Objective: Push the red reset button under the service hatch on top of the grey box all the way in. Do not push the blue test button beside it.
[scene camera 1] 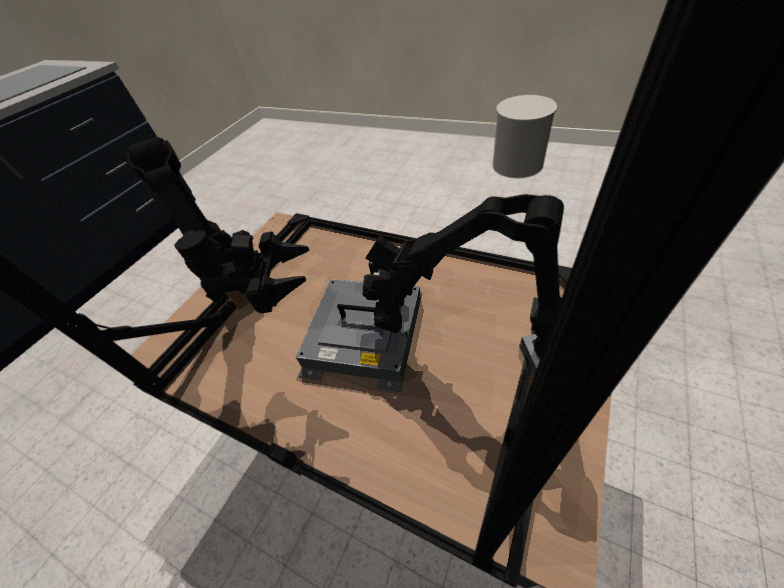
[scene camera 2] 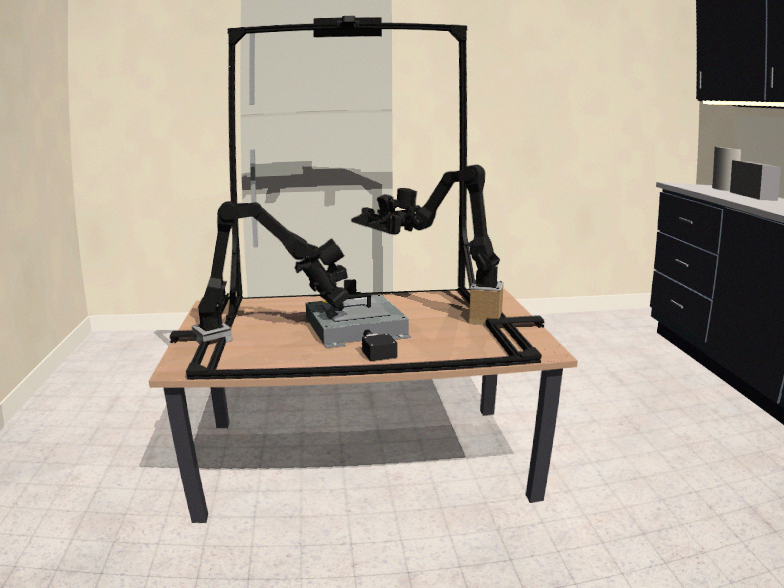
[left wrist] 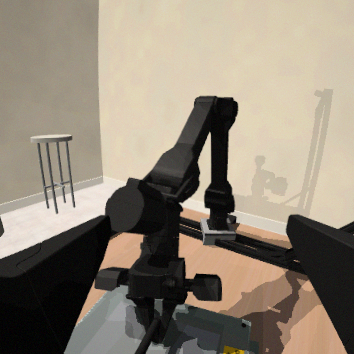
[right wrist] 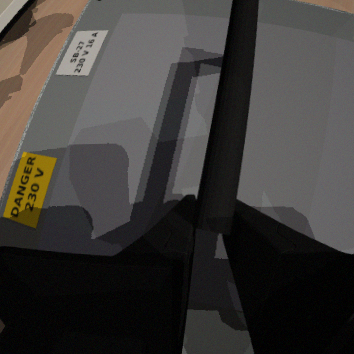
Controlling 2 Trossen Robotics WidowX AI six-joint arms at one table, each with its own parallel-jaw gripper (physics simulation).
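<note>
The grey box [scene camera 1: 348, 372] [scene camera 2: 367, 331] [left wrist: 100, 311] stands mid-table. Its service hatch [scene camera 1: 348, 338] [right wrist: 295, 100] looks down over the box top; a slight lift cannot be told. The red and blue buttons do not show. The black hatch handle [scene camera 1: 355, 308] [scene camera 2: 369, 301] [left wrist: 146, 336] [right wrist: 225, 125] stands up from the hatch. My right gripper [scene camera 2: 340, 302] [right wrist: 206, 203] is shut on one end of the handle, low over the box. My left gripper [scene camera 1: 305, 263] [scene camera 2: 359, 220] is open and empty, well above the table, beside the box in scene camera 1.
A small black box [scene camera 2: 379, 348] sits beside the grey box, at its near side in scene camera 2. Black frame rails [scene camera 2: 354, 369] edge the table, and a thick frame post [scene camera 1: 607, 253] rises at the right in scene camera 1. A wooden block [scene camera 2: 485, 305] bears the left arm.
</note>
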